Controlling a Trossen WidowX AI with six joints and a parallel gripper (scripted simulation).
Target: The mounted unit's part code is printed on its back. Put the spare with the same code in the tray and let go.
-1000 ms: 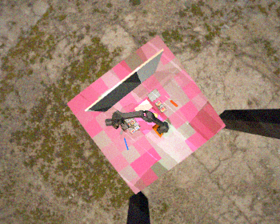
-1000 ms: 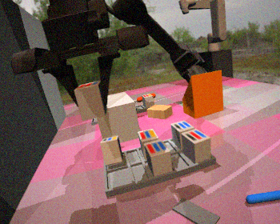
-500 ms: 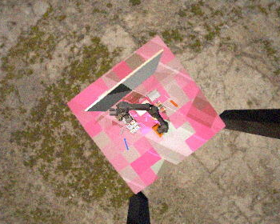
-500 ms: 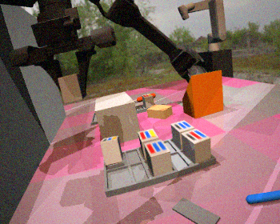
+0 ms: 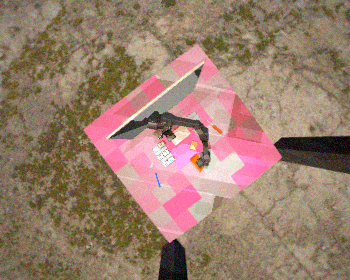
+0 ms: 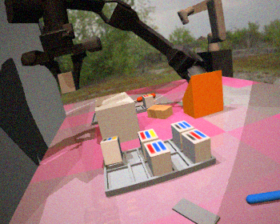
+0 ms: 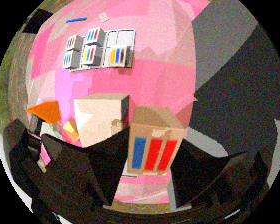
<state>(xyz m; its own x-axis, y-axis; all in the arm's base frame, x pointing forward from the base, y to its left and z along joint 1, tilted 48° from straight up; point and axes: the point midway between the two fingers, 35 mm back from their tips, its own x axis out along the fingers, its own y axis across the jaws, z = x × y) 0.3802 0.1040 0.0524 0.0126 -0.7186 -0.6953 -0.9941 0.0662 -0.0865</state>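
My gripper tip is now 60 mm past the shallow grey tray, 240 mm to the left of it and 160 mm above it. Round my gripper tip: tall grey wall panel (140 mm ahead, 70 mm to the right, 60 mm above); tan block (250 mm behind, 100 mm to the right, 150 mm below); mounted unit (100 mm behind, 50 mm to the right, 120 mm below).
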